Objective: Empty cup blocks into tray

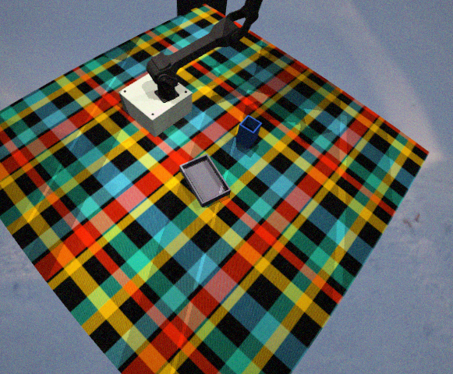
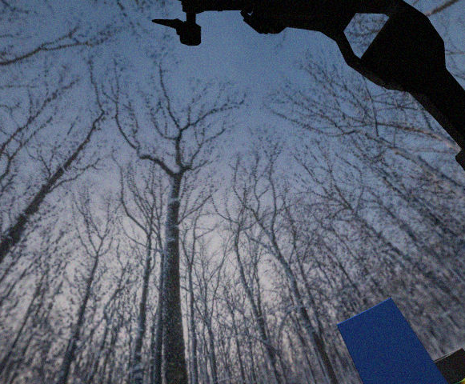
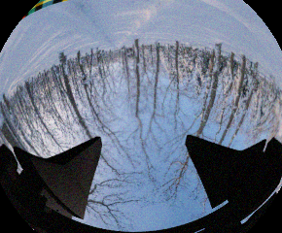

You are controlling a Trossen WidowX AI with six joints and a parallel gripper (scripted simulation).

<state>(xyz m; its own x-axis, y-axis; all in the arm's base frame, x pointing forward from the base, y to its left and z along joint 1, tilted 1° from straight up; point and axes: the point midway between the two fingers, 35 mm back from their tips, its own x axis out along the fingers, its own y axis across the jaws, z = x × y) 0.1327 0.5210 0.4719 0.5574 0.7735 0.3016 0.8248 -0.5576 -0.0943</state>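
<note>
My gripper tip is 120 mm short of the red block, 380 mm to the left of it and 540 mm above it. Round my gripper tip: blue square cup: 120 mm ahead, 380 mm to the right, 560 mm below.
</note>
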